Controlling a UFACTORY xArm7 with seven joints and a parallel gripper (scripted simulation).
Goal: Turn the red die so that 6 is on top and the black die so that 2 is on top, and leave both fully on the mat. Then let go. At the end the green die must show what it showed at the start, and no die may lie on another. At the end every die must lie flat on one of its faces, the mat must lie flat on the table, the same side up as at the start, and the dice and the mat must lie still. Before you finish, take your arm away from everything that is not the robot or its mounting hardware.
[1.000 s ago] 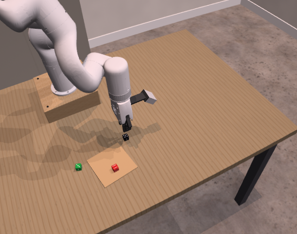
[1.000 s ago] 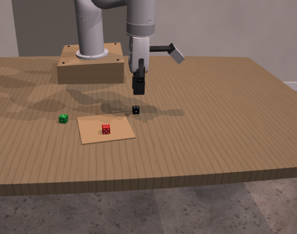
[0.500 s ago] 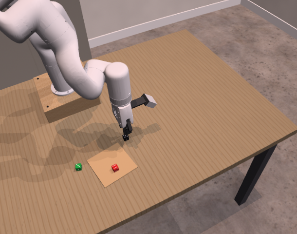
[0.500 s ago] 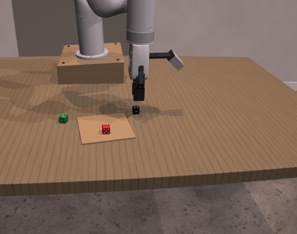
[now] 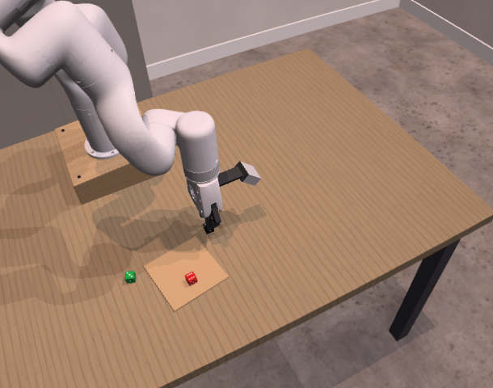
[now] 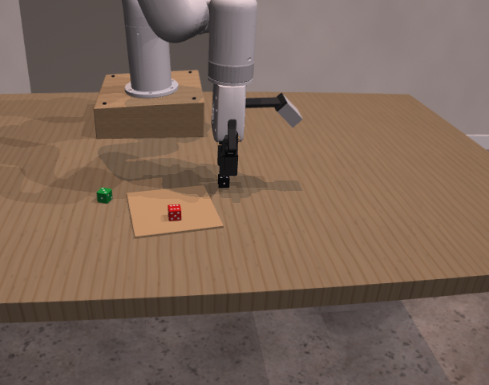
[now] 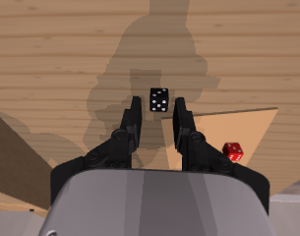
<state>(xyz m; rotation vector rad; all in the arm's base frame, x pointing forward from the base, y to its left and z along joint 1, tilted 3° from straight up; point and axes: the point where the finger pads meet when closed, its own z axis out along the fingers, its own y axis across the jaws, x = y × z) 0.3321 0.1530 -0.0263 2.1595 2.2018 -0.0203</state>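
Right now my hand is 40 mm above the black die and 10 mm to the left of it. Also, from my hand: red die 120 mm ahead, 90 mm to the right, 40 mm below; then tan mat 100 mm to the right, 90 mm ahead, 50 mm below; then green die 220 mm to the right, 50 mm ahead, 40 mm below.
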